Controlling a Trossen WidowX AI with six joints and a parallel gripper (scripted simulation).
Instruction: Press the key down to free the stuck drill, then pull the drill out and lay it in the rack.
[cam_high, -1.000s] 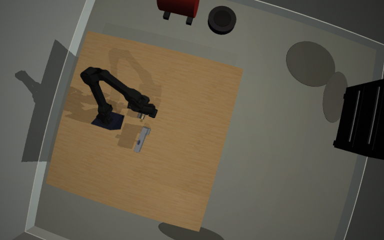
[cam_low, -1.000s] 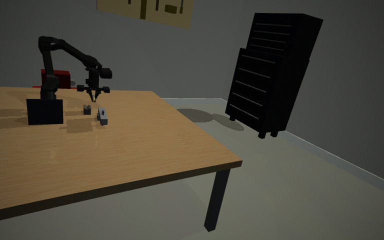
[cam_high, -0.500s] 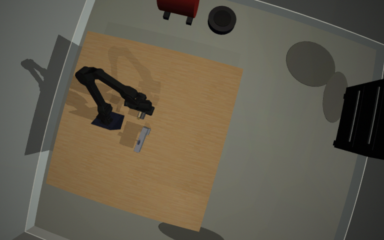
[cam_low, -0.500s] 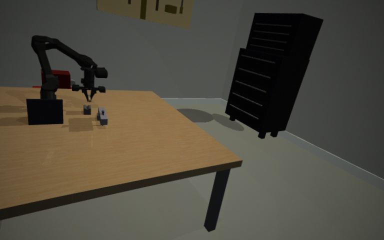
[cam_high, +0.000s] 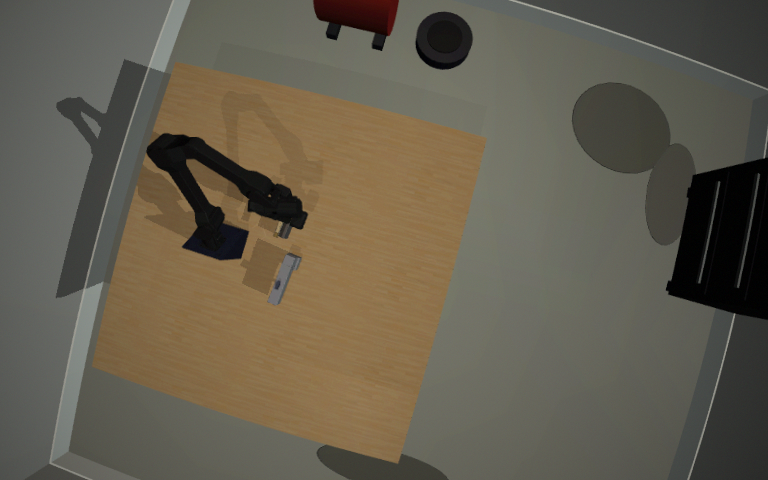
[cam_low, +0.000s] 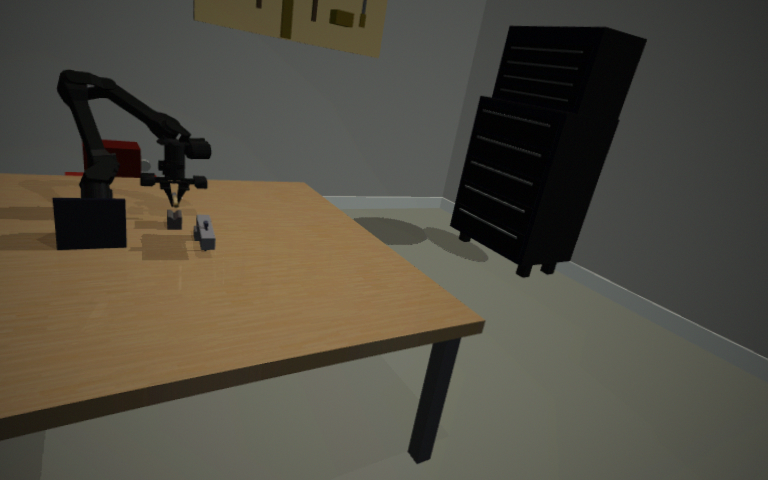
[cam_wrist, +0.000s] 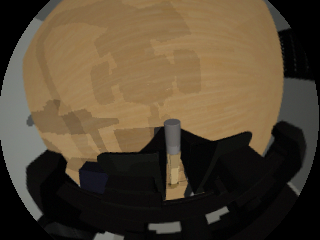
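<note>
Now: gripper tip 40 mm to the left of the drill and 30 mm below it. Also, from my gripper tip: dark key 250 mm to the right, 50 mm ahead, 10 mm above; grey holder block 220 mm to the right, 50 mm ahead; rack 50 mm to the right, 30 mm below, 10 mm behind.
</note>
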